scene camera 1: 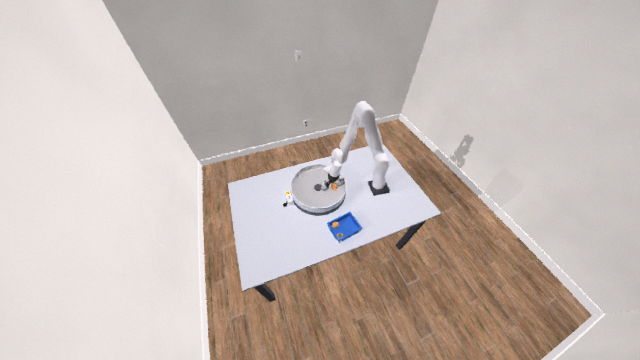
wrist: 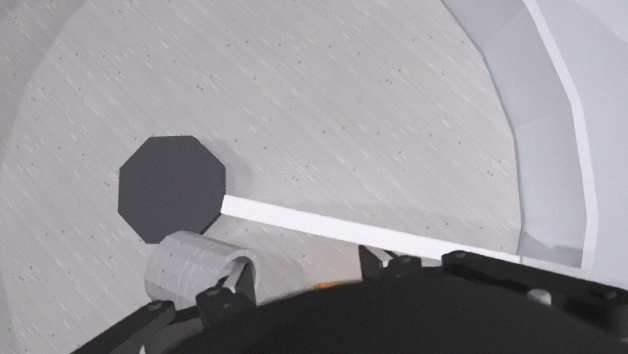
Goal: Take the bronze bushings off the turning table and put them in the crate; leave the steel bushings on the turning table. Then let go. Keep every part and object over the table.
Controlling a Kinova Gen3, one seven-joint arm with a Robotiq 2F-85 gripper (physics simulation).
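Seen in the pictures: gripper, fingertip midpoint: [scene camera 1: 329, 185] [wrist: 307, 273]; arm's base, link origin: [scene camera 1: 378, 184].
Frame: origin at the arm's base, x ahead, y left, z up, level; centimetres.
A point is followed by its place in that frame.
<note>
The turning table [scene camera 1: 311, 198] @(x 55.1, y -2.5, z 3.1 cm) [wrist: 310, 110] @(x 40.6, y -16.8, z 3.1 cm) is a round grey dish with a raised rim. A bronze bushing [scene camera 1: 334, 187] @(x 36.5, y -4.3, z 6.4 cm) lies on it near the rim on the arm's side; in the wrist view an orange sliver of bronze [wrist: 329, 285] shows behind the gripper body. A steel bushing [scene camera 1: 324, 185] @(x 43.3, y -7.6, z 7.6 cm) [wrist: 175, 265] @(x 44.3, y -7.4, z 7.1 cm) lies beside the hub, close to one fingertip. Another grey piece, seemingly steel, [scene camera 1: 341, 182] @(x 29.6, y -7.1, z 6.2 cm) is near the rim. My gripper [scene camera 1: 331, 184] @(x 38.6, y -8.1, z 4.9 cm) [wrist: 307, 273] @(x 38.6, y -8.1, z 4.9 cm) is open and empty, low over the dish. The blue crate [scene camera 1: 351, 226] @(x 35.0, y 25.7, z -1.7 cm) holds two bronze bushings [scene camera 1: 335, 225] @(x 46.2, y 22.9, z 1.8 cm) [scene camera 1: 340, 235] @(x 45.3, y 30.0, z 0.2 cm).
A dark hub [scene camera 1: 317, 187] @(x 47.9, y -10.1, z 3.9 cm) [wrist: 172, 190] @(x 46.9, y -10.4, z 3.9 cm) stands at the dish's centre. A white bar [wrist: 325, 227] @(x 38.4, y -10.6, z 7.4 cm) runs from it to the rim, close to the fingers. A small white box with a yellow top [scene camera 1: 288, 195] @(x 70.6, y -9.9, z 4.0 cm) stands left of the dish. The crate is near the table's front edge.
</note>
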